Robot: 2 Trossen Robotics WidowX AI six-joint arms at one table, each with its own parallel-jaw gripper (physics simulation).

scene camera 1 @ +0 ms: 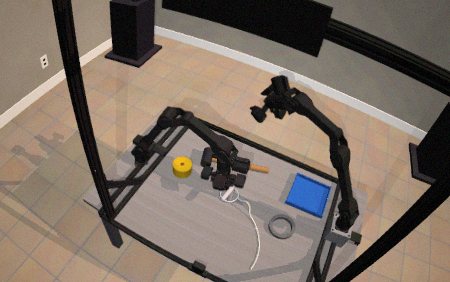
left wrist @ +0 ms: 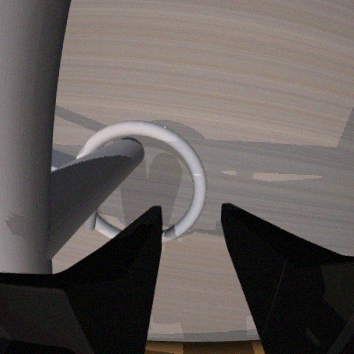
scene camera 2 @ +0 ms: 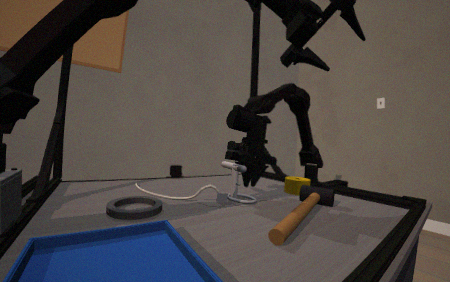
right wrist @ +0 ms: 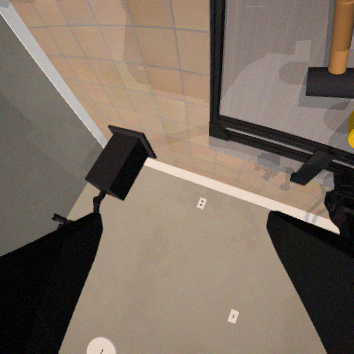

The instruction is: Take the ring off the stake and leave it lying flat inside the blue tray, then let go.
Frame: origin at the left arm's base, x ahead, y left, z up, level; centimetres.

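Seen in the pictures: left gripper, fingertip midpoint: (left wrist: 191,212) (scene camera 2: 249,186); right gripper, fingertip midpoint: (scene camera 1: 255,101) (scene camera 2: 345,56) (right wrist: 186,220); left arm's base, origin of the base link: (scene camera 1: 141,159) (scene camera 2: 310,179) (right wrist: 345,177); right arm's base, origin of the base link: (scene camera 1: 342,225).
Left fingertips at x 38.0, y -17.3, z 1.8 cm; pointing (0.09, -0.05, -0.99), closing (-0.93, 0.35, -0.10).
Offsets run from my left fingertips to a thing's top centre. "pt": to the spot under its first point.
A white ring {pt dy -5.7, dx +3.3, dz -2.6 cm} (scene camera 1: 230,202) (scene camera 2: 243,202) (left wrist: 199,185) lies around the foot of a white T-shaped stake {dy -4.8, dx +2.1, dz +6.8 cm} (scene camera 2: 236,184) (left wrist: 95,180). My left gripper (scene camera 2: 250,184) (left wrist: 191,212) is partly open and empty, a little above the table beside the stake. In the left wrist view one fingertip overlaps the ring's near edge; I cannot tell if they touch. The left fingertips are hidden in scene camera 1. My right gripper (scene camera 2: 345,54) (right wrist: 186,220) is wide open and empty, held high in the air. The blue tray {dy -2.3, dx +42.2, dz -1.5 cm} (scene camera 1: 304,207) (scene camera 2: 100,231) stands on the table, at the right in scene camera 1, and is empty.
A white cord {pt dy -21.0, dx +13.8, dz -3.2 cm} (scene camera 1: 257,232) (scene camera 2: 172,196) runs from beside the stake's foot. A dark grey ring {dy -18.7, dx +25.2, dz -2.2 cm} (scene camera 1: 270,226) (scene camera 2: 134,214) lies near the tray. A hammer {dy +16.1, dx +7.6, dz +1.3 cm} (scene camera 1: 259,169) (scene camera 2: 295,220) (right wrist: 340,50) and a yellow cylinder {dy +12.7, dx -18.1, dz +1.3 cm} (scene camera 1: 182,171) (scene camera 2: 296,187) lie near the left arm.
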